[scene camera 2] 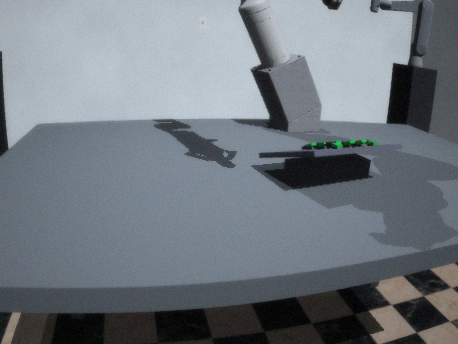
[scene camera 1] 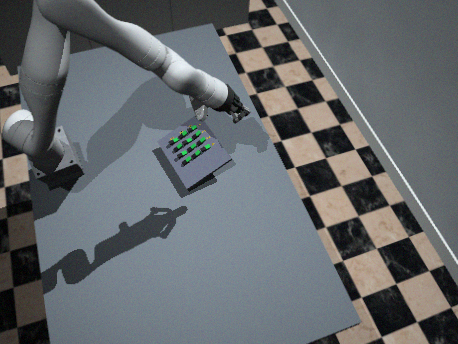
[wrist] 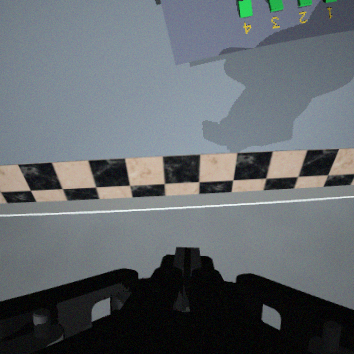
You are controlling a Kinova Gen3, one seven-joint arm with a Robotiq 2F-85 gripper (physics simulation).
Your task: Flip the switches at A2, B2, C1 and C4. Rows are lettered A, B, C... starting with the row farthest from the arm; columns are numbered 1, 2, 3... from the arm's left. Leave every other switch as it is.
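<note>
A grey-violet panel [scene camera 1: 205, 172] [scene camera 2: 285, 154] [wrist: 200, 30] stands raised and tilted on the table. It bears rows of black-and-green switches [scene camera 1: 189, 156] [scene camera 2: 338, 144]. In the wrist view, green ends of the farthest row show at the top edge, beside upside-down yellow numbers 4 to 1 from left to right; the A2 switch [wrist: 305, 2] is partly cut off. Rows B and C are out of the wrist view, and their switch positions are too small to tell in the scene views. My gripper [scene camera 1: 241, 115] [wrist: 186, 262] is shut and empty, above and beyond the panel's far side, touching no switch.
The grey table [scene camera 1: 225, 260] [scene camera 2: 150, 225] [wrist: 75, 75] ends beyond the panel at a checkered floor [scene camera 1: 330, 165] [wrist: 182, 169]. The arm's base [scene camera 2: 295, 95] stands behind the panel in scene camera 2. Shadows of the arm and gripper lie on the table.
</note>
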